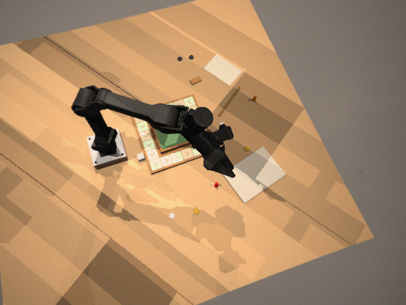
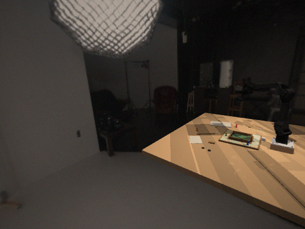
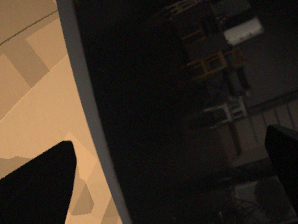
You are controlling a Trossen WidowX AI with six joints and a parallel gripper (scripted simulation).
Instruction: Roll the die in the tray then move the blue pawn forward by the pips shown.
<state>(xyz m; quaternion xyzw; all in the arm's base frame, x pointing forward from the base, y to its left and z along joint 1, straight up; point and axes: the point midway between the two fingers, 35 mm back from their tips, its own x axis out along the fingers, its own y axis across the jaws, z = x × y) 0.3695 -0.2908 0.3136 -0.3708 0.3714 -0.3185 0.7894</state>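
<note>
Right now my gripper tip is 270 mm past the die, 260 mm to the right of it and 330 mm above it. Also, from my gripper tip: green tray (120 mm behind, 330 mm to the left, 340 mm below); then yellow pawn (10 mm behind, 360 mm to the left, 320 mm below); then red pawn (10 mm behind, 60 mm to the left, 330 mm below).
</note>
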